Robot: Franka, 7 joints.
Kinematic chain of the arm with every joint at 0, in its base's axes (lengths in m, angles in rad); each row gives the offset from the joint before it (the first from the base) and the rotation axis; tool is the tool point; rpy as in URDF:
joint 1: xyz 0 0 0.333 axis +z
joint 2: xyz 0 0 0 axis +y
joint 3: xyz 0 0 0.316 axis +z
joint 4: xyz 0.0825 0 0 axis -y
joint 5: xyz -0.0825 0 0.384 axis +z
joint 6: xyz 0 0 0 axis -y
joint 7: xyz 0.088 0 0 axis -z
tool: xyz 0 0 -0.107 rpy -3.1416 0 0
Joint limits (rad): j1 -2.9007..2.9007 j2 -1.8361..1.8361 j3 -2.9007..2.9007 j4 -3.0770..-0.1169 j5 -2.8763..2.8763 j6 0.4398..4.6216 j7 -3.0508..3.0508
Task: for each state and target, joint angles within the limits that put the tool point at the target. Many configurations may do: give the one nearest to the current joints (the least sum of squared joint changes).
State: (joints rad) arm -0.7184 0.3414 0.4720 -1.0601 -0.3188 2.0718 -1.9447
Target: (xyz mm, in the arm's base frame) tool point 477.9 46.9 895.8
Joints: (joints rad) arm -0.5586 -0.1476 0.6094 -1.2019 -0.2850 1.8388 -1.9447
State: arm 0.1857 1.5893 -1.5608 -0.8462 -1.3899 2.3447 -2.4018
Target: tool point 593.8 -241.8 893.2
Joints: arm 0.0887 0.9057 -1.8226 -0.5908 -1.4151 2.3576 -2.4018
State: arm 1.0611 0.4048 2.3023 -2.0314 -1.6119 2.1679 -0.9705
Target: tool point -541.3 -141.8 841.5
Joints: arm 1.1367 0.0730 2.3562 -1.4141 -1.6642 2.2520 -0.9705
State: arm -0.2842 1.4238 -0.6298 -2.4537 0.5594 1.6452 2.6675
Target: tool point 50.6 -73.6 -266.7
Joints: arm -0.2669 1.7931 -0.1811 -1.8575 0.6794 1.8977 2.6675
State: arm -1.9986 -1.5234 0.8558 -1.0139 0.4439 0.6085 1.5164
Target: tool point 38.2 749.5 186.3
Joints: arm -1.2912 -1.8361 1.0688 -0.3118 0.6509 1.2564 1.5164
